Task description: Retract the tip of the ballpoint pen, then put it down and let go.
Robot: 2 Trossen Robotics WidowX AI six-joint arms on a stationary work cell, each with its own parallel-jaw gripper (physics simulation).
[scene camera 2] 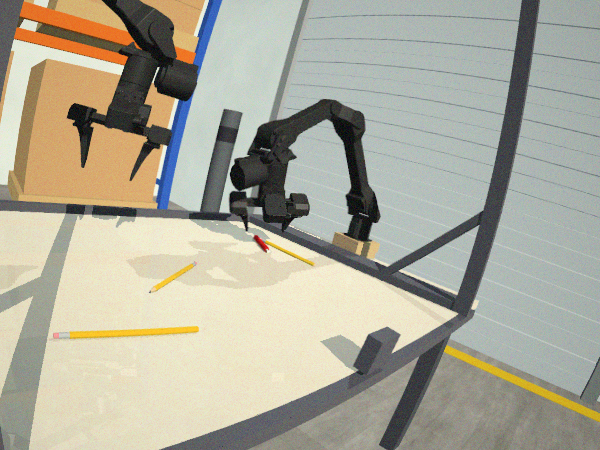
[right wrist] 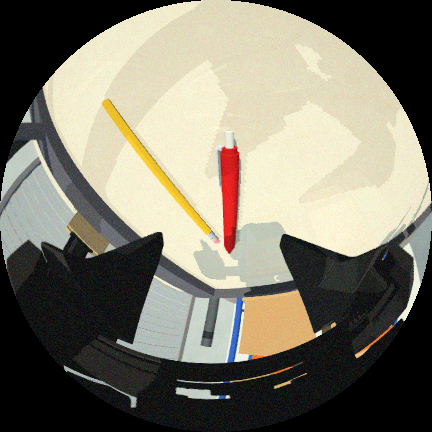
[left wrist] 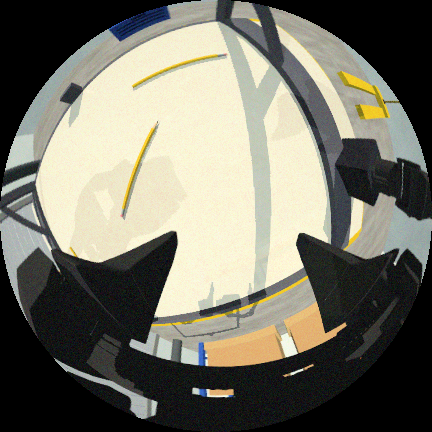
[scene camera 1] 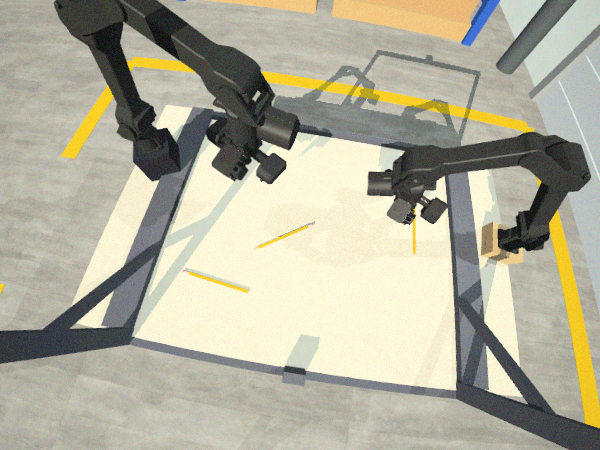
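Seen in the pictures: left gripper, fingertip midpoint: (scene camera 2: 106, 174) (left wrist: 240, 238) (scene camera 1: 248, 169); right gripper, fingertip midpoint: (scene camera 2: 264, 230) (right wrist: 224, 240); left arm's base at its link origin: (left wrist: 376, 172) (scene camera 1: 150, 143); right arm's base at its link origin: (scene camera 2: 357, 237) (right wrist: 80, 241) (scene camera 1: 507, 241).
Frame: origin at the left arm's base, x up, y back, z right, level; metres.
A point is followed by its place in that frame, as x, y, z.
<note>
A red ballpoint pen (scene camera 2: 261, 243) {-0.097, -0.685, 0.333} (right wrist: 230, 195) {-0.094, -0.681, 0.339} with a white button and a light clip lies on the table. In the right wrist view its button end points up the picture, its red cone end points toward the fingers, and no tip shows out of the cone. My right gripper (scene camera 2: 265, 230) {-0.067, -0.697, 0.330} (right wrist: 224, 240) {-0.067, -0.697, 0.330} is open and empty, above and close to the pen, whose cone end lies near the line between the fingertips. In scene camera 1 the pen is hidden under this gripper. My left gripper (scene camera 2: 107, 173) {0.039, -0.257, 0.184} (left wrist: 240, 238) {0.039, -0.257, 0.184} is open and empty, high above the table.
A yellow pencil (scene camera 1: 414, 235) {-0.100, -0.691, 0.426} (scene camera 2: 290, 253) {-0.102, -0.699, 0.407} (right wrist: 157, 167) {-0.102, -0.701, 0.398} lies beside the pen, its eraser close to the pen's cone end. A second pencil (scene camera 1: 285, 235) {-0.099, -0.316, 0.330} (scene camera 2: 173, 277) {-0.101, -0.300, 0.336} (left wrist: 137, 172) {-0.102, -0.312, 0.327} and a third pencil (scene camera 1: 218, 282) {-0.100, -0.112, 0.414} (scene camera 2: 132, 332) {-0.101, -0.104, 0.411} (left wrist: 175, 67) {-0.102, -0.110, 0.407} lie farther off. Dark rails edge the table.
</note>
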